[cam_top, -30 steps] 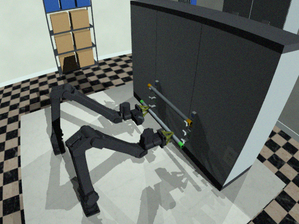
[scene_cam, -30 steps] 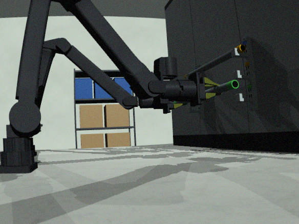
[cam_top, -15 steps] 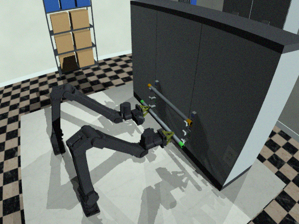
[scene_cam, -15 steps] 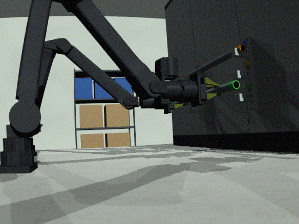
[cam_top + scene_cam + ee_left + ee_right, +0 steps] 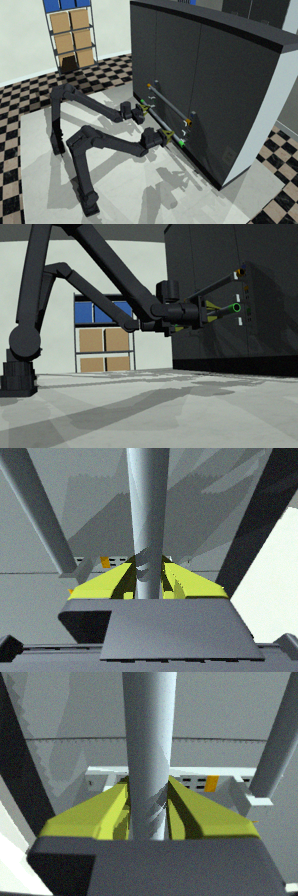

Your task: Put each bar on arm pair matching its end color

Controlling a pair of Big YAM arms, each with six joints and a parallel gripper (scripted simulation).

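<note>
The green-ended bar lies 15 cm to the left of my right hand and 2 cm ahead of it. Also, from my right hand: grey cabinet wall 28 cm ahead, 24 cm above, 16 cm to the left; then orange-ended bar 15 cm to the left, 12 cm above, 8 cm ahead; then wall outlet 37 cm to the right, 9 cm above, 5 cm ahead.
</note>
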